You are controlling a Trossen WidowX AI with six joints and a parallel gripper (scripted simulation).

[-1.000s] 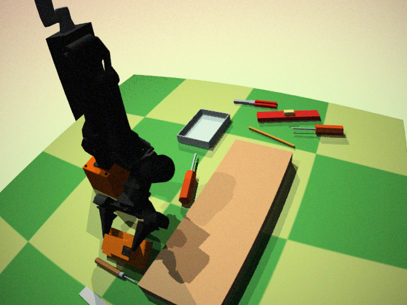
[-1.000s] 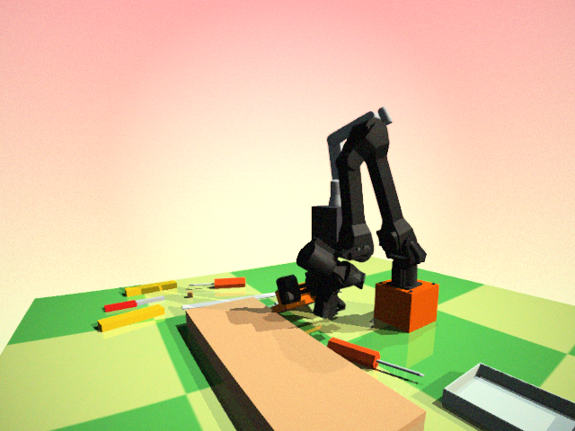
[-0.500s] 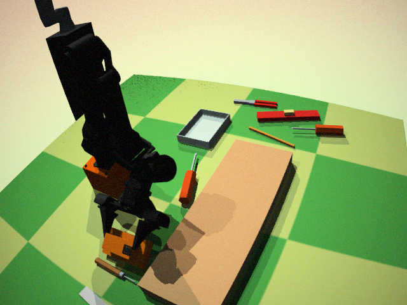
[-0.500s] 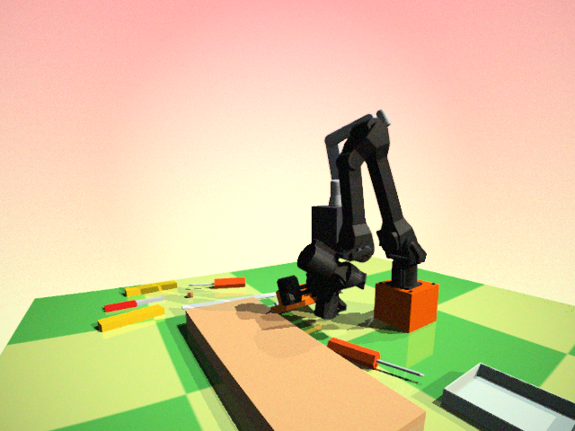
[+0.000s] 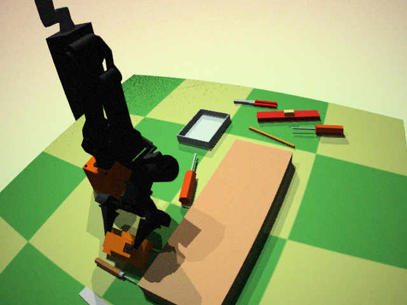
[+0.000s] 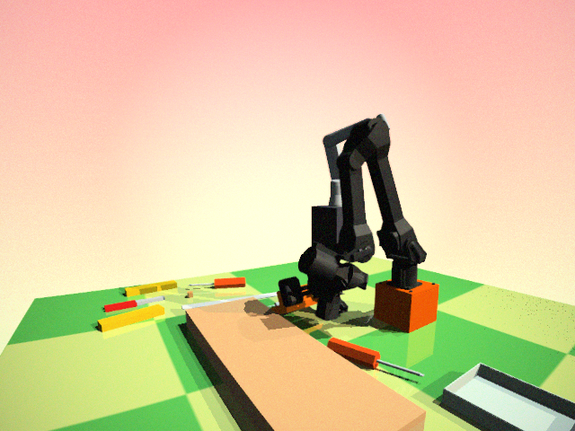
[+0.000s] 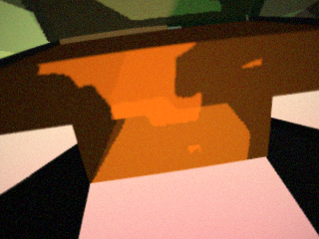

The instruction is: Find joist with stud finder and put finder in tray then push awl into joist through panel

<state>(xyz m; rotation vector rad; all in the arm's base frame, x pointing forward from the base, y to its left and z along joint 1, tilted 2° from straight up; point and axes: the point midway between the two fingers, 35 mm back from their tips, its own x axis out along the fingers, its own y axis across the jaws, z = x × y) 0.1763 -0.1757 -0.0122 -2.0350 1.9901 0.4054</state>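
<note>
My gripper tip is now 60 mm to the left of the awl, 50 mm above it and 10 mm short of it. Round my gripper tip: orange stud finder 20 mm ahead, 10 mm below; then grey card 170 mm to the right, 90 mm ahead, 60 mm below; then grey tray 510 mm to the left, 50 mm below, 10 mm behind.
</note>
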